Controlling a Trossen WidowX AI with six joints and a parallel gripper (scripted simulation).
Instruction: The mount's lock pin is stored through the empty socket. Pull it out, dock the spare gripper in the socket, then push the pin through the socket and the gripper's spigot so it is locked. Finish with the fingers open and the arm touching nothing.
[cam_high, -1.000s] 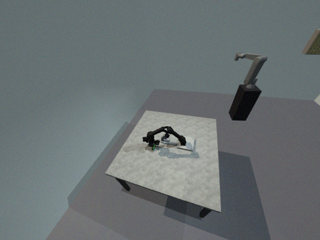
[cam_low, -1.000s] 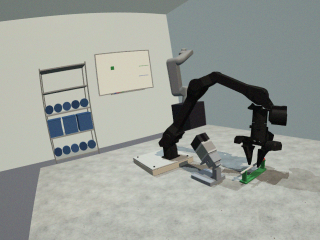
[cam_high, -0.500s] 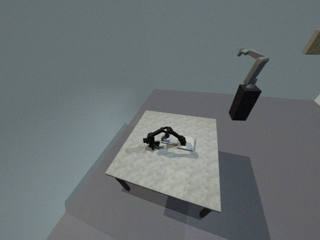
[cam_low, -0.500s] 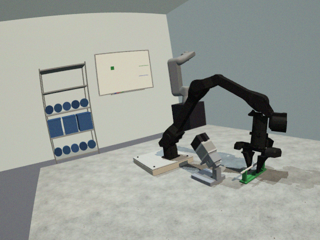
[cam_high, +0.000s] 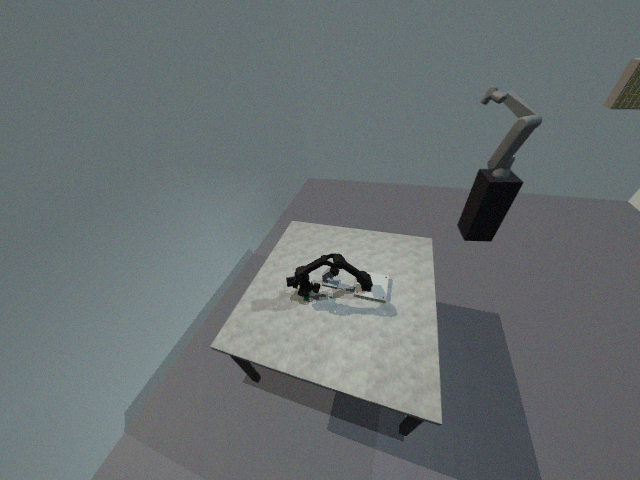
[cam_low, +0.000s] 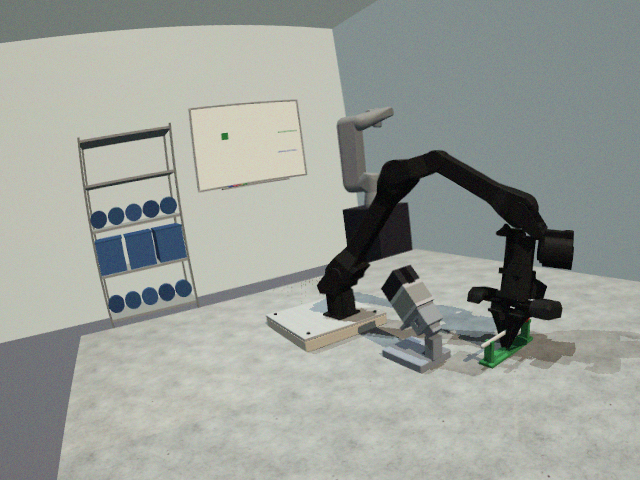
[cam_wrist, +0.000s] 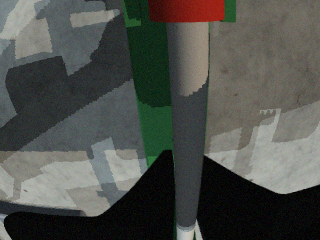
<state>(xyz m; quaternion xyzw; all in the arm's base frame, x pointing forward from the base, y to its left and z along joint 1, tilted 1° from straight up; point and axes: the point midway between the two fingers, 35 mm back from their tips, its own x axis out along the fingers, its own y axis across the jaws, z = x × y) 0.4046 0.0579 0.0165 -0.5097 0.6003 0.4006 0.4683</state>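
Now: gripper tip 1 cm to the right of the green cradle and 1 cm below it. Round my gripper tip: grey socket: 13 cm behind, 9 cm to the right, 4 cm above; spare gripper: 15 cm behind, 9 cm to the right, 10 cm above.
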